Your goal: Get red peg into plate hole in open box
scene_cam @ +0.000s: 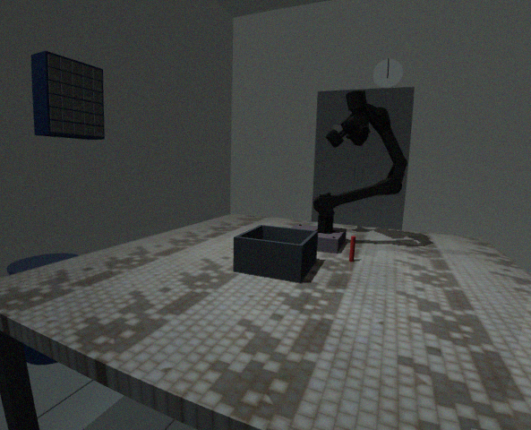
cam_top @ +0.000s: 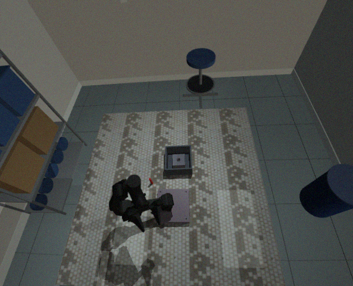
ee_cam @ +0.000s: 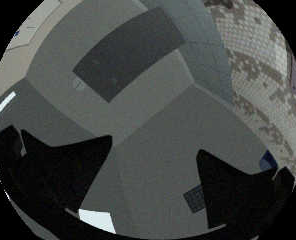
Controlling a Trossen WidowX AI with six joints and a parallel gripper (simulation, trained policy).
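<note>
The red peg lies 33 cm ahead of my gripper tip, 18 cm to the left of it and 40 cm below it. Round my gripper tip: dark box (52 cm ahead, 2 cm to the left, 42 cm below); then grey plate (52 cm ahead, 2 cm to the left, 40 cm below).
</note>
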